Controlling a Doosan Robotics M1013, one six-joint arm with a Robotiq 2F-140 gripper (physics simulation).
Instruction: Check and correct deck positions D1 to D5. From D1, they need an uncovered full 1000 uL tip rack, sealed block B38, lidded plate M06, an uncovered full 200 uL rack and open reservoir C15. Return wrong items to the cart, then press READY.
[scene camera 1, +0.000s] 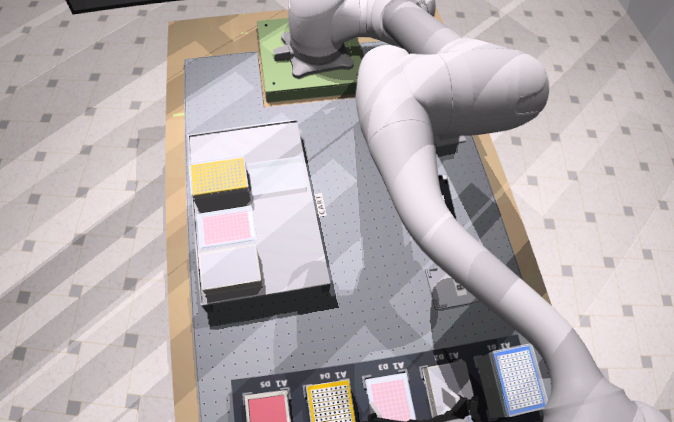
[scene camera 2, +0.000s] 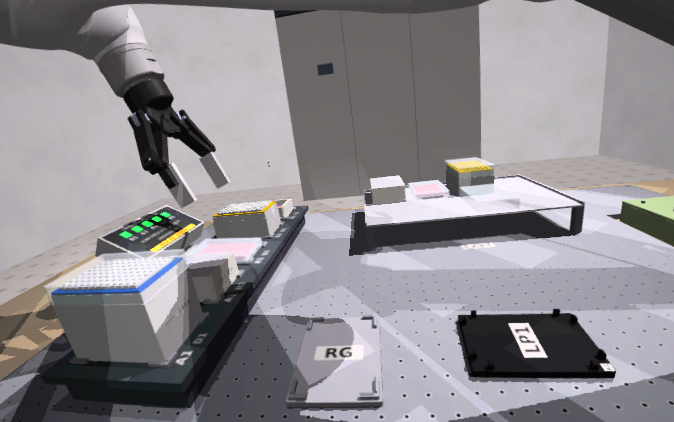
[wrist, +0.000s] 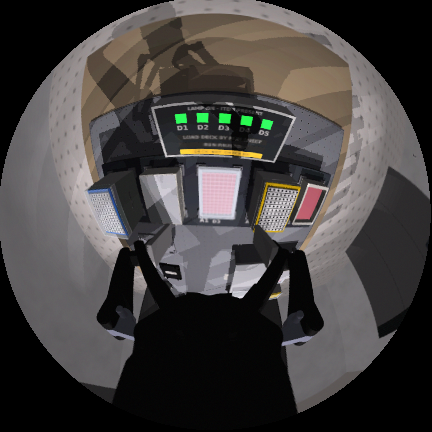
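Seen in the pictures: gripper, fingertip midpoint: (scene camera 1: 408, 402) (scene camera 2: 208, 193) (wrist: 212, 233); arm's base at its link origin: (scene camera 1: 316, 51).
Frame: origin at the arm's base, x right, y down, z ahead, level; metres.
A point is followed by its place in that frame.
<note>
The blue-rimmed tip rack (scene camera 1: 520, 380) {z 1.019, x -0.139, y -0.114 m} (scene camera 2: 115, 275) {z 1.002, x -0.166, y -0.114 m} (wrist: 107, 212) {z 1.025, x -0.122, y -0.114 m} at D1 is full of white tips, with a clear cover over it. A pale block (scene camera 2: 215, 280) {z 0.944, x -0.057, y -0.040 m} (wrist: 165, 195) {z 1.015, x -0.003, y -0.053 m} is at D2; its label is unreadable. The pink plate (scene camera 1: 390, 395) {z 0.966, x 0.101, y -0.030 m} (scene camera 2: 227, 250) {z 0.975, x 0.083, y -0.030 m} (wrist: 219, 192) {z 0.999, x 0.109, y -0.031 m} at D3 has a clear border. The yellow-rimmed rack (scene camera 1: 332, 402) {z 0.949, x 0.221, y -0.076 m} (scene camera 2: 245, 222) {z 0.963, x 0.183, y -0.050 m} (wrist: 277, 207) {z 0.982, x 0.227, y -0.076 m} at D4 looks full and uncovered. The red reservoir (scene camera 1: 268, 410) {z 0.929, x 0.346, y -0.026 m} (wrist: 310, 202) {z 0.958, x 0.361, y -0.026 m} at D5 looks open. My gripper (scene camera 2: 205, 187) {z 0.989, x 0.094, y -0.142 m} (wrist: 212, 233) {z 0.989, x 0.094, y -0.142 m} is open and empty, above the deck. I cannot identify the READY button.
The cart (scene camera 1: 295, 240) {z 0.583, x 0.203, y -0.022 m} (scene camera 2: 540, 200) {z 0.313, x 0.178, y -0.021 m} holds a covered yellow rack (scene camera 1: 219, 176) {z 0.417, x 0.340, y -0.092 m}, a pink plate (scene camera 1: 227, 227) {z 0.521, x 0.347, y -0.038 m}, a white block (scene camera 1: 230, 266) {z 0.624, x 0.356, y -0.063 m} and a clear flat piece (scene camera 1: 277, 175) {z 0.420, x 0.208, y -0.047 m}. The panel (wrist: 220, 137) {z 1.117, x 0.117, y -0.074 m} shows green lamps D1 to D5. Pads RG (scene camera 2: 340, 382) {z 0.766, x -0.198, y 0.031 m} and LP1 (scene camera 2: 490, 345) {z 0.586, x -0.171, y 0.029 m} lie beside the deck.
</note>
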